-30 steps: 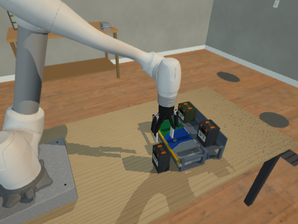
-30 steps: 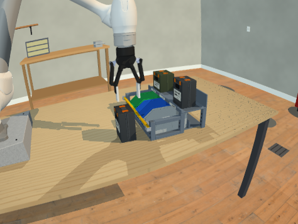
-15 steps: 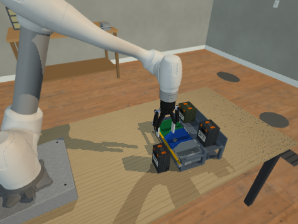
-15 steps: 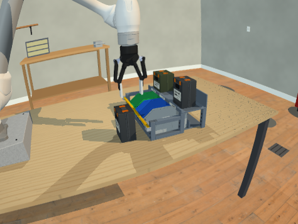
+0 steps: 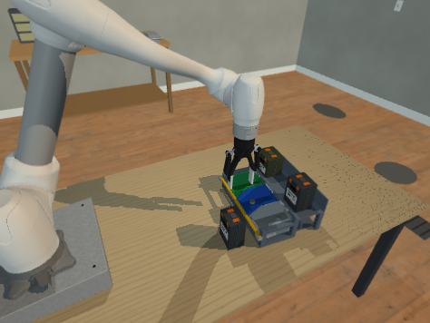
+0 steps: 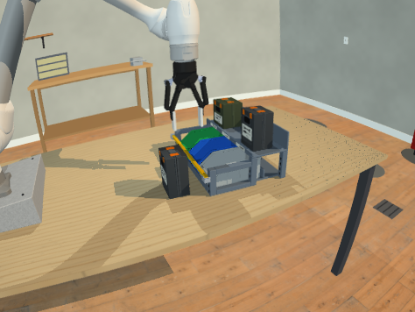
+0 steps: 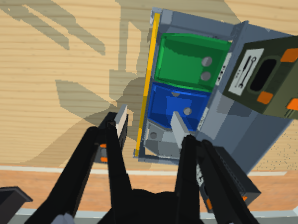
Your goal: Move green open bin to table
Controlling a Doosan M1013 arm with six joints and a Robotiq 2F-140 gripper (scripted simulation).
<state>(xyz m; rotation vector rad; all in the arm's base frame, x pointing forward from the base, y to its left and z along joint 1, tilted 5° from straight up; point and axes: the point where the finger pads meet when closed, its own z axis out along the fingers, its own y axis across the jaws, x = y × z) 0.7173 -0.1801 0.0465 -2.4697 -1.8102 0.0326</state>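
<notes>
My gripper is now 11 cm above the thin yellow bar, 2 cm past it and 1 cm to the left of it. From my hand the other things lie so: green open bin: 13 cm below, 12 cm ahead, 6 cm to the left; then grey bin: 15 cm to the right, 13 cm below, 5 cm ahead; then blue bin: 13 cm below, 8 cm ahead, 4 cm to the right.
</notes>
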